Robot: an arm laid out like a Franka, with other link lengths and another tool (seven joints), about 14 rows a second.
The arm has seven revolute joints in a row. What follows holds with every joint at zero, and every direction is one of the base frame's. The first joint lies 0.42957 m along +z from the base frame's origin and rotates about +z. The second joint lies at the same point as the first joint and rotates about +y. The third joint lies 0.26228 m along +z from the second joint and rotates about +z. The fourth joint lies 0.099 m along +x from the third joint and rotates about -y. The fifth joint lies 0.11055 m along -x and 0.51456 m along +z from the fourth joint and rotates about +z. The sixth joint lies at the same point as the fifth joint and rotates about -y. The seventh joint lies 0.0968 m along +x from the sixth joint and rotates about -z. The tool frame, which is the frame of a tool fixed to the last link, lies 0.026 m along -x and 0.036 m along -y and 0.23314 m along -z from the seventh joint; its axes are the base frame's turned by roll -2.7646, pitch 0 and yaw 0.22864 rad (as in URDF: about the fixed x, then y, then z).
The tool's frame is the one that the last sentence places.
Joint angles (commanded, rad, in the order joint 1, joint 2, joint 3, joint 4, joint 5, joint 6, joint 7), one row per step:
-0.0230, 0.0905, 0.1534, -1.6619, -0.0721, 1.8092, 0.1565
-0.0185, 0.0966, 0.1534, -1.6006, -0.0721, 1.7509, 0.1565
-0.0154, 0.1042, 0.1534, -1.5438, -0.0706, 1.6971, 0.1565
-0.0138, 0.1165, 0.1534, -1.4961, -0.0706, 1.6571, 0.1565
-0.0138, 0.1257, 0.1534, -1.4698, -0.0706, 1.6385, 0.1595
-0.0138, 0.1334, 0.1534, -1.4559, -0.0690, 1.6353, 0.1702
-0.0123, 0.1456, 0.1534, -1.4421, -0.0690, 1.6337, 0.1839
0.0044, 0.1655, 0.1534, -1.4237, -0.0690, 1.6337, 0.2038
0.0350, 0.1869, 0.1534, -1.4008, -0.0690, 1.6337, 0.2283
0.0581, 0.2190, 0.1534, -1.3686, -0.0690, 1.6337, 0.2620
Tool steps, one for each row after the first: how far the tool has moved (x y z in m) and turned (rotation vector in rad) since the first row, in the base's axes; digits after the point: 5 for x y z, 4 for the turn. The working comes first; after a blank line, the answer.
Tool pose at each row, in the base's axes (x y z in m, rotation vector in rad; the steps are taken from these numbers as rounded here):
0.72746, 0.04733, 0.47148, -2.8038, -0.3191, -0.0257
0.72634, 0.04948, 0.49952, -2.8036, -0.3188, -0.0215
0.72412, 0.05083, 0.52391, -2.8018, -0.3163, -0.0154
0.72321, 0.05100, 0.54042, -2.8006, -0.3132, -0.0094
0.72344, 0.05059, 0.54797, -2.7999, -0.3065, -0.0087
0.72498, 0.05119, 0.55030, -2.7981, -0.2913, -0.0162
0.72726, 0.05264, 0.54945, -2.7974, -0.2737, -0.0201
0.73024, 0.06543, 0.54578, -2.7940, -0.2681, -0.0201
0.73237, 0.08866, 0.54356, -2.7886, -0.2759, -0.0222
0.73656, 0.10693, 0.53876, -2.7837, -0.2594, -0.0264

-0.00112, 0.00215, 0.02804, -0.0001, 0.0029, 0.0003
-0.00334, 0.00350, 0.05243, 0.0015, 0.0076, -0.0006
-0.00425, 0.00367, 0.06894, 0.0026, 0.0122, -0.0020
-0.00402, 0.00326, 0.07649, 0.0039, 0.0136, -0.0064
-0.00248, 0.00386, 0.07882, 0.0078, 0.0105, -0.0175
-0.00020, 0.00531, 0.07797, 0.0104, 0.0100, -0.0300
0.00278, 0.01810, 0.07430, 0.0143, 0.0110, -0.0336
0.00491, 0.04133, 0.07208, 0.0191, 0.0091, -0.0281
0.00910, 0.05960, 0.06728, 0.0257, 0.0087, -0.0396

